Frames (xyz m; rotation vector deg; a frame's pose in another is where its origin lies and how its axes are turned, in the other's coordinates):
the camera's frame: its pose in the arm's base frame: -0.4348 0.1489 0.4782 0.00 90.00 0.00
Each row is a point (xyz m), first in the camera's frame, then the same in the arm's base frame.
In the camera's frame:
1: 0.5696 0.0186 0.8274
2: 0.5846 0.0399 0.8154
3: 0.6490 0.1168 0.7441
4: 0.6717 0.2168 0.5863
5: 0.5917 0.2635 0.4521
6: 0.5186 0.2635 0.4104
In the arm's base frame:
1: 0.3926 0.1675 -0.0914
2: 0.3806 0.1888 -0.1064
3: 0.3093 0.2657 -0.1708
4: 0.1515 0.3657 -0.1935
5: 0.0173 0.4124 -0.1135
6: -0.0244 0.4124 -0.0404

